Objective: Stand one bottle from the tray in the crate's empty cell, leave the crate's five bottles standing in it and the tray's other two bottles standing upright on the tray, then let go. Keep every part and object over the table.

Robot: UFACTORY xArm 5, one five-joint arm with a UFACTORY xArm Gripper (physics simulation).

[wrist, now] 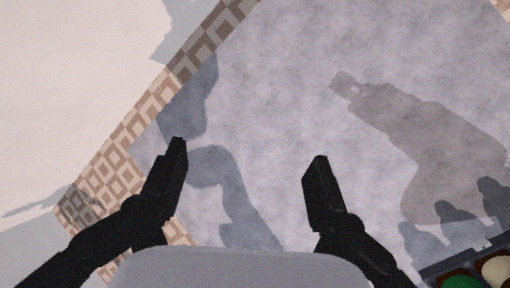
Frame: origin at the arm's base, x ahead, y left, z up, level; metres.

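Seen in the pictures: gripper, between the fingertips: (pixel 249 159).
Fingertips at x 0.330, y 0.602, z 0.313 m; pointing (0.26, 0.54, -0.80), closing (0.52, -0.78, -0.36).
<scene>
Offsets run from my fingertips to a thing's top centre. "spot": to the spot under its first point. Level surfaces: height alone.
My gripper (pixel 249 159) is open, with nothing between its two black fingers. It hangs over the mottled grey table @(0.337 m down) (pixel 280 75). At the bottom right corner, part of a dark-walled container @(0.090 m ahead, 0.517 m right, 0.311 m down) (pixel 450 262), apparently the crate, shows to the right of my gripper and well apart from it. A green bottle top @(spot: 0.009 m ahead, 0.475 m right, 0.294 m down) (pixel 457 282) and a cream bottle top @(spot: 0.080 m ahead, 0.480 m right, 0.285 m down) (pixel 498 270) show inside it, cut off by the view's edge. The other bottles, the empty cell and the tray cannot be made out in this view.
The table's edge runs diagonally at the left, near my left finger. Beyond it are a brown-and-cream patterned floor (pixel 114 161) and a pale wall (pixel 65 90). Shadows of the arm and of bottle-like shapes lie on the table.
</scene>
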